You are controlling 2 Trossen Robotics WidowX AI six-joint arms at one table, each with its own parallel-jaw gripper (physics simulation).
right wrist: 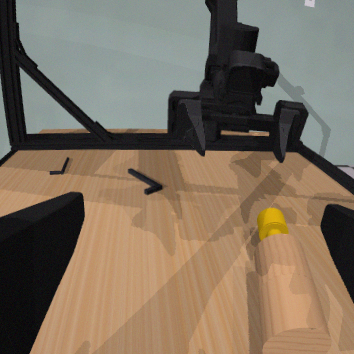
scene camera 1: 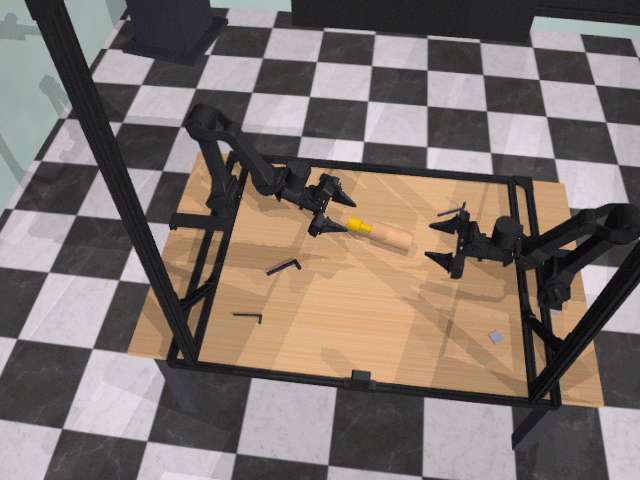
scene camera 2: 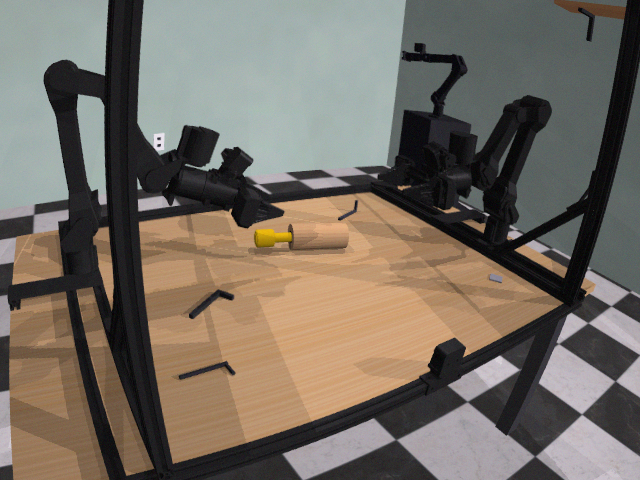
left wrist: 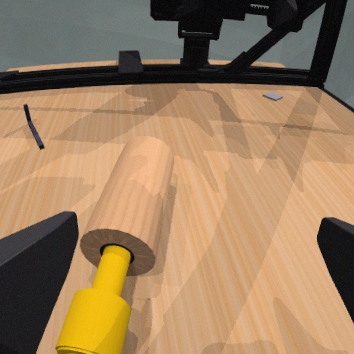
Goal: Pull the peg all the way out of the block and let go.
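Seen in the pictures: left gripper, fingertip midpoint: (right wrist: 243,156) (scene camera 1: 352,218) (scene camera 2: 276,205) (left wrist: 202,227); right gripper, fingertip midpoint: (right wrist: 207,211) (scene camera 1: 426,239) (scene camera 2: 389,184) (left wrist: 249,8); left arm's base at its link origin: (right wrist: 208,138) (scene camera 1: 223,212) (scene camera 2: 81,270); right arm's base at its link origin: (scene camera 1: 549,298) (scene camera 2: 494,239) (left wrist: 194,63).
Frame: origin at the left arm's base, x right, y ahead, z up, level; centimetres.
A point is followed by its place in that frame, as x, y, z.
Observation:
The yellow peg (scene camera 1: 354,224) @[-5.5, 39.8, 2.2] (scene camera 2: 264,238) @[-5.0, 39.0, 1.5] (left wrist: 95,317) @[-6.2, 39.6, 2.6] (right wrist: 271,220) @[-5.9, 41.0, 2.5] has a thick head and a thinner shaft, whose far end is hidden inside the block. The wooden block (scene camera 1: 391,237) @[-3.5, 51.3, 2.9] (scene camera 2: 319,236) @[-2.9, 50.4, 1.9] (left wrist: 140,190) @[-4.6, 49.2, 3.5] (right wrist: 287,290) @[-4.3, 53.3, 3.5] is a cylinder lying on its side, its hole facing the left arm. My left gripper (scene camera 1: 351,217) @[-1.3, 39.9, 10.1] (left wrist: 202,227) @[-1.3, 39.9, 10.1] (right wrist: 243,156) @[-1.3, 39.9, 10.1] is open and empty, above the table near the peg's head; in the left wrist view the peg lies towards the left finger. My right gripper (scene camera 1: 428,239) @[4.1, 61.1, 15.6] (right wrist: 207,211) @[4.1, 61.1, 15.6] is open and empty, beyond the block's other end.
Dark L-shaped keys (scene camera 1: 283,266) @[12.6, 23.8, -1.2] (scene camera 1: 248,314) @[30.1, 20.0, -1.3] (scene camera 2: 211,303) @[12.6, 24.3, -1.7] (scene camera 2: 206,369) @[30.3, 20.2, -1.4] lie at the left of the table (scene camera 1: 320,341) @[31.8, 40.8, -1.9]. Another key (scene camera 1: 451,210) @[-22.3, 66.4, -1.2] (scene camera 2: 348,211) @[-22.3, 66.6, -1.1] (left wrist: 34,127) @[-22.5, 67.3, -1.3] lies behind the block. A small grey tile (scene camera 1: 496,337) @[17.3, 85.1, -1.7] (scene camera 2: 495,278) @[17.5, 84.6, -1.6] (left wrist: 272,95) @[17.1, 84.9, -1.6] lies at the right. Black frame bars edge the table.

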